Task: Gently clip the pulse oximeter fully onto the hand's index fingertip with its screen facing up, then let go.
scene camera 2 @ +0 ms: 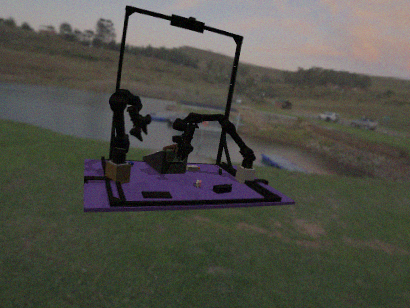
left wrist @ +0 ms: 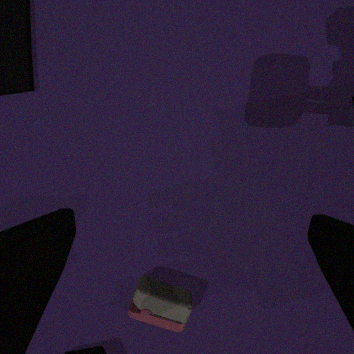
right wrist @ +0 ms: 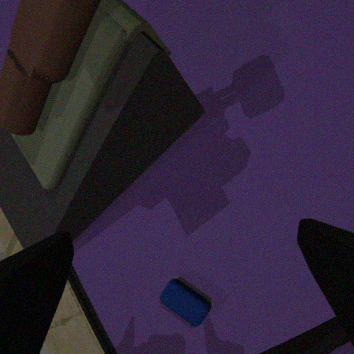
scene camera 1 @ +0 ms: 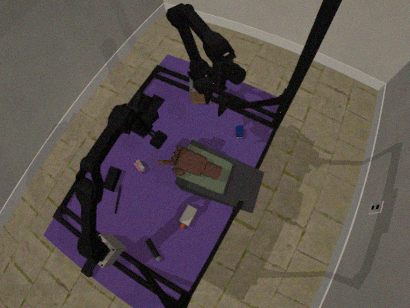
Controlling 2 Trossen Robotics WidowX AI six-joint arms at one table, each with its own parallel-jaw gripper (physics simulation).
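Frame: origin at the left arm's base, x back, y up, z left, level; centimetres.
Seen in the pictures: left gripper, fingertip midpoint: (scene camera 2: 180,158) (left wrist: 194,223) (scene camera 1: 152,134); right gripper, fingertip midpoint: (scene camera 2: 144,138) (right wrist: 186,236) (scene camera 1: 212,109); left arm's base at its link origin: (scene camera 2: 246,167) (scene camera 1: 100,250); right arm's base at its link origin: (scene camera 2: 118,162).
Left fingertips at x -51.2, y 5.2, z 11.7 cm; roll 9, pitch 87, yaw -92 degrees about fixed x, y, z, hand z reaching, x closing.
Note:
Offsets run from my left fingertips to a thing's top centre. "spot": to the spot under its first point.
A small blue device @(dx -27.9, dy -12.5, dz -26.5 cm) (scene camera 1: 239,131) (right wrist: 186,301) lies on the mat at the upper right of scene camera 1. A small white-and-pink piece @(spot: dx +13.4, dy -12.6, dz +1.4 cm) (scene camera 1: 139,166) (scene camera 2: 198,184) (left wrist: 161,305) lies left of the hand. I cannot tell for certain which one is the pulse oximeter. The brown hand (scene camera 1: 192,161) rests palm-side unclear on a green pad, its index finger (scene camera 1: 164,162) pointing left with a bare tip. My right gripper (scene camera 1: 215,107) (scene camera 2: 144,129) (right wrist: 186,236) is open and empty, high above the mat near the blue device. My left gripper (left wrist: 194,223) is open and empty above the mat, near the white-and-pink piece.
The green pad @(spot: dx -0.8, dy -5.9, dz -36.6 cm) (scene camera 1: 225,186) lies on a dark sloped stand (scene camera 1: 247,182). A white box with an orange part @(dx +18.3, dy -13.0, dz -30.4 cm) (scene camera 1: 189,215), a black marker @(dx +38.5, dy -13.0, dz -27.1 cm) (scene camera 1: 153,249), a thin black stick @(dx +31.6, dy -14.8, dz +1.1 cm) (scene camera 1: 118,199) and a black box @(dx +26.3, dy -12.2, dz +9.5 cm) (scene camera 1: 112,178) (scene camera 2: 222,188) lie on the purple mat. Black frame bars edge the mat.

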